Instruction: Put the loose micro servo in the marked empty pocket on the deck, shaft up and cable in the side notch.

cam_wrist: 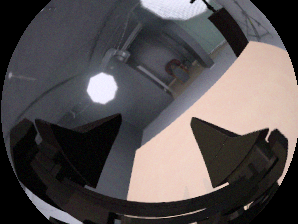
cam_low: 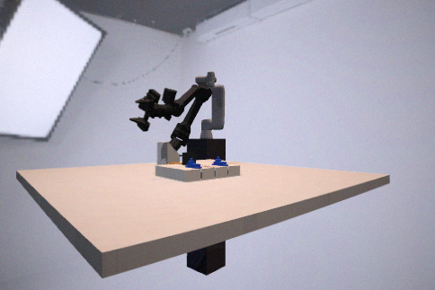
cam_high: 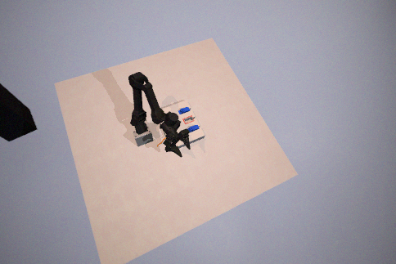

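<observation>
Right now my gripper tip is 270 mm to the right of the deck, 260 mm above it and 80 mm short of it.
</observation>
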